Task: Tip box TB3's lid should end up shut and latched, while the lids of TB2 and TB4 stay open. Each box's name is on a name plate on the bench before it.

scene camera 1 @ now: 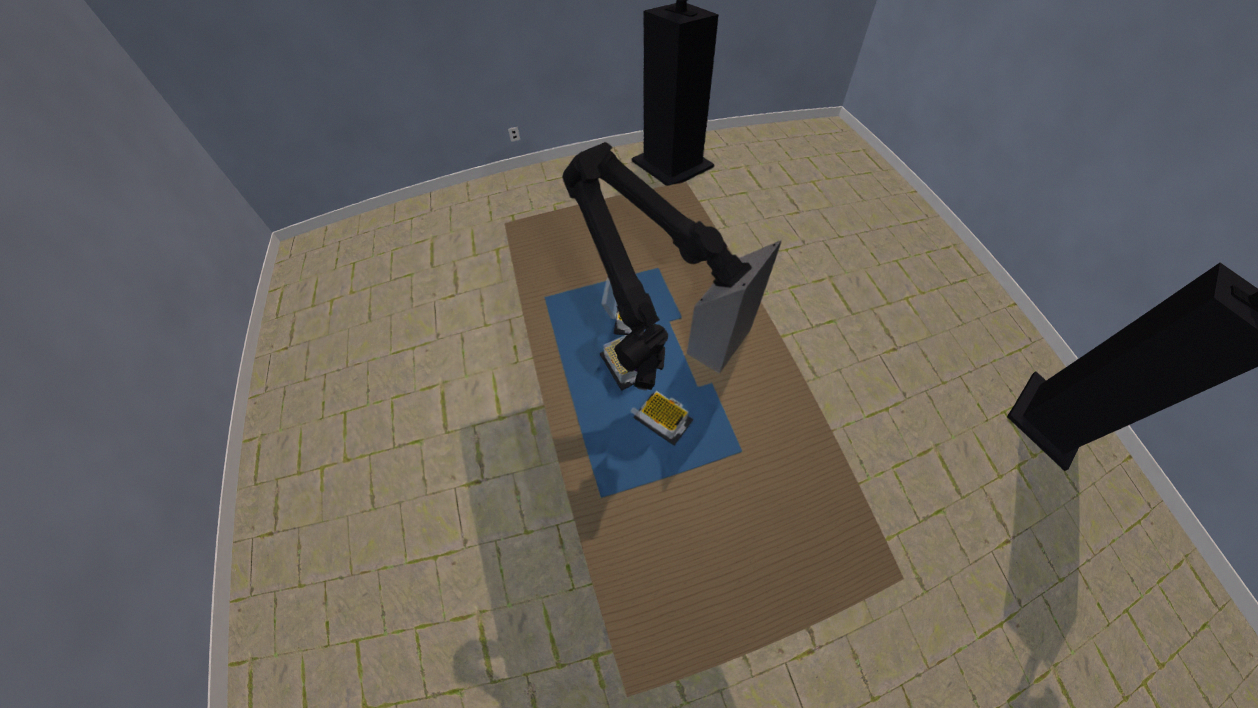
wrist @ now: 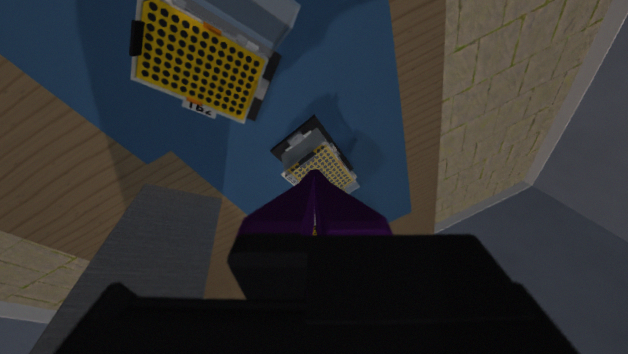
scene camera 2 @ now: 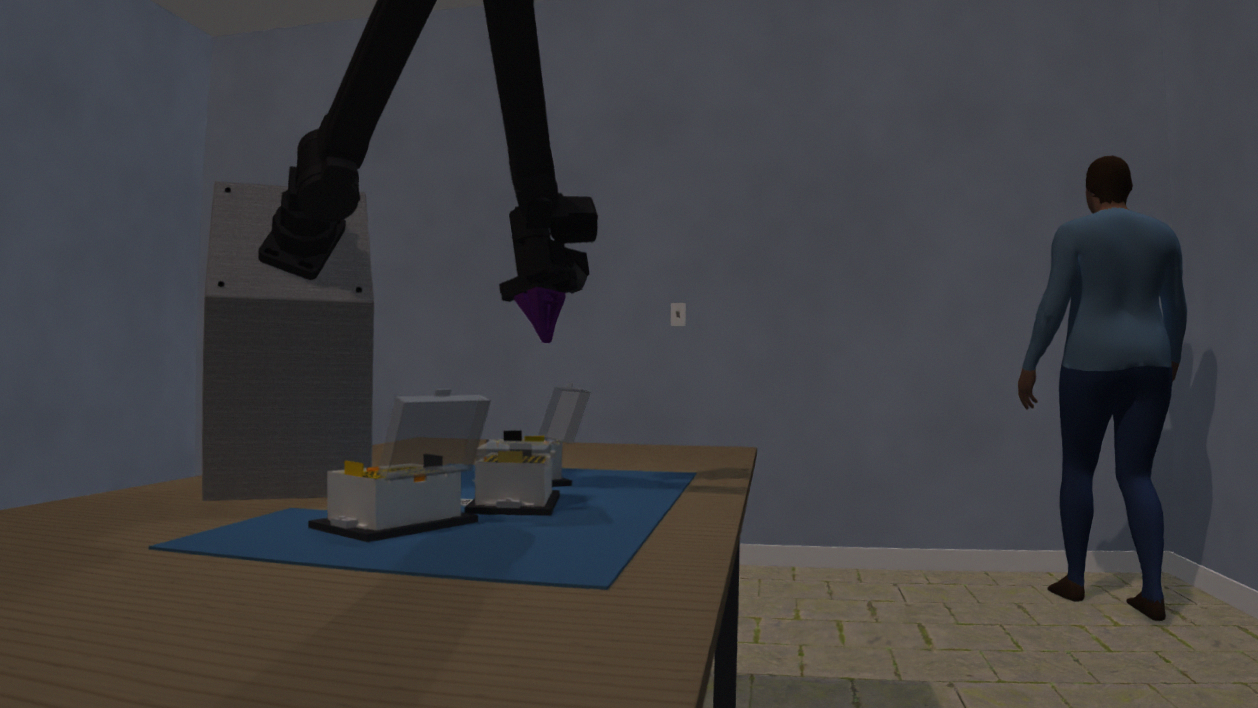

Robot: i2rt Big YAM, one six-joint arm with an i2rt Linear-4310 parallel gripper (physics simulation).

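Pixels of known places: gripper, between the fingertips: [scene camera 1: 636,369] [wrist: 314,177] [scene camera 2: 546,342]; arm's base, origin of its link: [scene camera 1: 733,276] [scene camera 2: 302,243].
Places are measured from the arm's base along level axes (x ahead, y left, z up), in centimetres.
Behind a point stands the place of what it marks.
Observation:
My gripper [scene camera 2: 546,339] @[y 0.1, x 35.2, z -13.5 cm] [wrist: 314,177] @[y 0.1, x 35.2, z -13.5 cm] is shut and empty, its purple fingertips pointing down, high above the boxes. TB2 [scene camera 1: 664,412] @[y 10.1, x 32.6, z -29.2 cm] [scene camera 2: 396,498] [wrist: 200,62] @[y 10.4, x 32.9, z -29.2 cm] is the nearest box in scene camera 2; its clear lid [scene camera 2: 437,431] [wrist: 265,17] stands open. TB3 [scene camera 1: 618,361] @[y -11.7, x 33.2, z -27.2 cm] [scene camera 2: 513,481] @[y -19.0, x 29.6, z -31.1 cm] [wrist: 325,161] @[y -9.6, x 33.1, z -27.2 cm] is the middle box; its lid lies down over the yellow rack. I cannot tell whether it is latched. TB4 [scene camera 1: 622,322] [scene camera 2: 557,463] is the far box, its lid [scene camera 2: 566,413] @[y 12.2, x 39.5, z -24.5 cm] raised open. The arm partly covers TB3 and TB4 in scene camera 1; the gripper hides TB4 in the wrist view.
The boxes stand on a blue mat [scene camera 1: 607,471] @[y 12.6, x 56.4, z -34.9 cm] [scene camera 2: 563,567] @[y -47.9, x 32.7, z -34.9 cm] on the wooden bench [scene camera 1: 748,563] @[y 59.6, x 42.3, z -35.3 cm] [scene camera 2: 220,634] @[y -64.8, x 7.9, z -35.2 cm]. A tall grey mounting block [scene camera 1: 726,317] @[y 6.5, x 8.2, z -5.5 cm] [scene camera 2: 287,396] @[y -6.4, x -0.2, z -21.5 cm] [wrist: 150,245] @[y 4.4, x 8.8, z -23.0 cm] stands beside the mat and carries the arm. A person [scene camera 2: 1118,290] stands off the bench at the right in scene camera 2.

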